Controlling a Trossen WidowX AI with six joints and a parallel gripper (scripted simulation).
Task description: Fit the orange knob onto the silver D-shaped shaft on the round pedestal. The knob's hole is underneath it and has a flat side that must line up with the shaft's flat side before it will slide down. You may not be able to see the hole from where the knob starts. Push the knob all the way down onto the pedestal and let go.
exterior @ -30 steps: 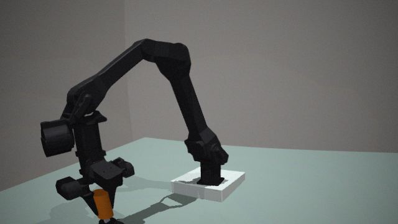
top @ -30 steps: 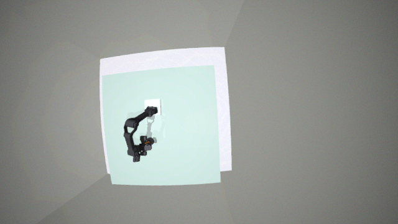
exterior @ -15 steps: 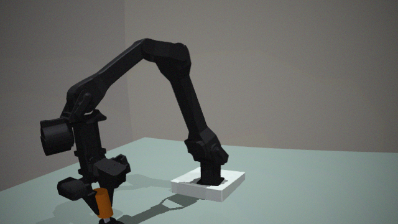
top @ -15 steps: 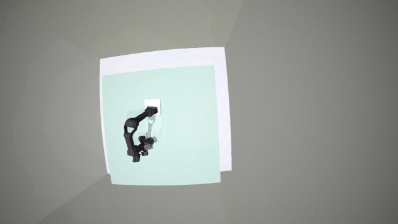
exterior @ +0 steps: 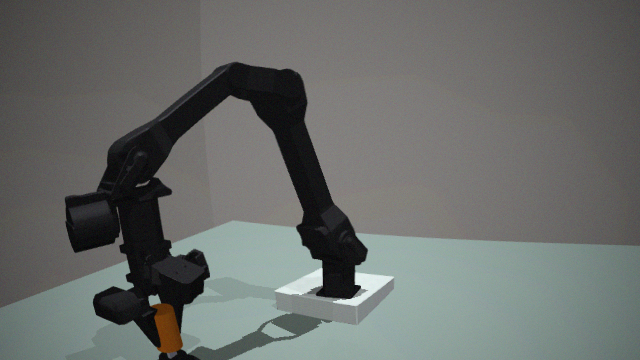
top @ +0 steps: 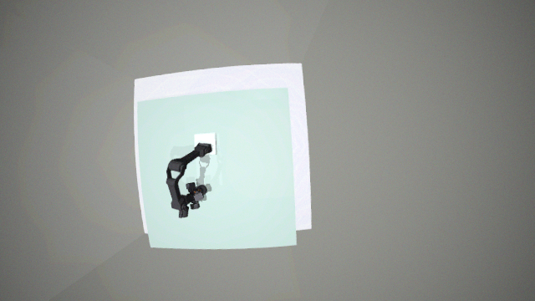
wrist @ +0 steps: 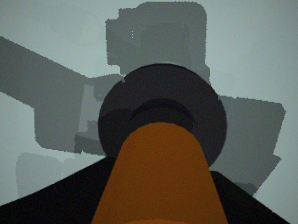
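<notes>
Now: the dark round pedestal 40 mm below my gripper tip. Round my gripper tip: orange knob (30 mm above).
</notes>
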